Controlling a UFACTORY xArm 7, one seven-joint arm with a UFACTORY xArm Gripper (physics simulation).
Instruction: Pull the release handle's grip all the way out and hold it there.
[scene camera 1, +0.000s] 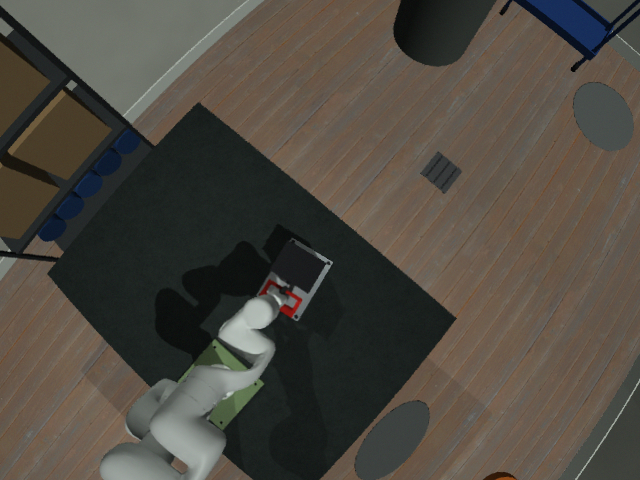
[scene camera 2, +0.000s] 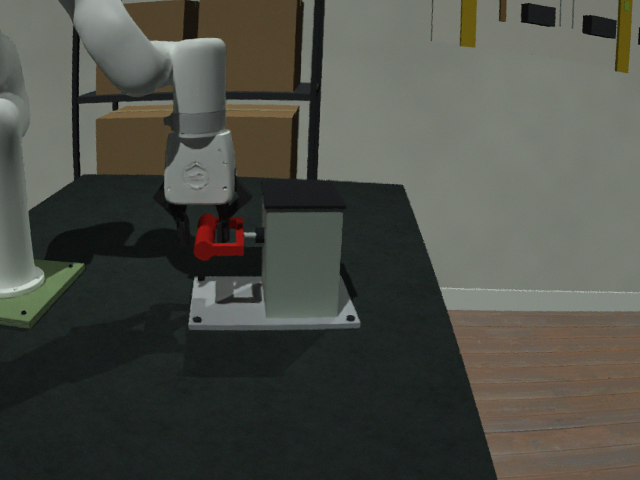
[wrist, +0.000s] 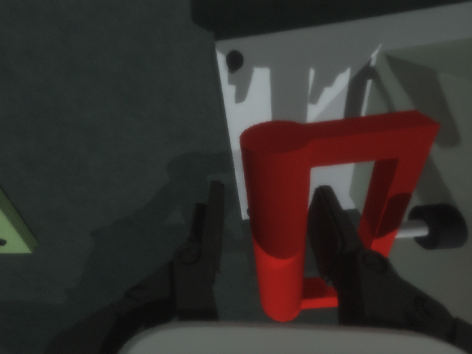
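Observation:
The release handle (scene camera 1: 296, 308) is red, with a round grip bar (scene camera 2: 203, 250) (wrist: 281, 295) at its outer end. A short metal rod (scene camera 2: 249, 235) (wrist: 412, 229) joins it to a black collar (scene camera 2: 260, 235) (wrist: 442, 227) on the pale green housing (scene camera 2: 302, 263). My gripper (scene camera 2: 204, 240) (wrist: 266, 202) points down and is open around the grip bar. One finger is on the outer side; the other is inside the handle's opening, close to the bar. Nothing is clamped. In scene camera 1's view the arm hides most of the fingers.
The housing stands on a light base plate (scene camera 1: 315, 289) (scene camera 2: 232, 323) (wrist: 300, 55) with dark bolts, on a dark mat (scene camera 1: 382, 310) (scene camera 2: 361, 413). The arm's green mounting plate (scene camera 1: 227, 413) (scene camera 2: 56, 289) is near. A shelf rack (scene camera 2: 315, 103) with cardboard boxes (scene camera 2: 248, 46) stands behind.

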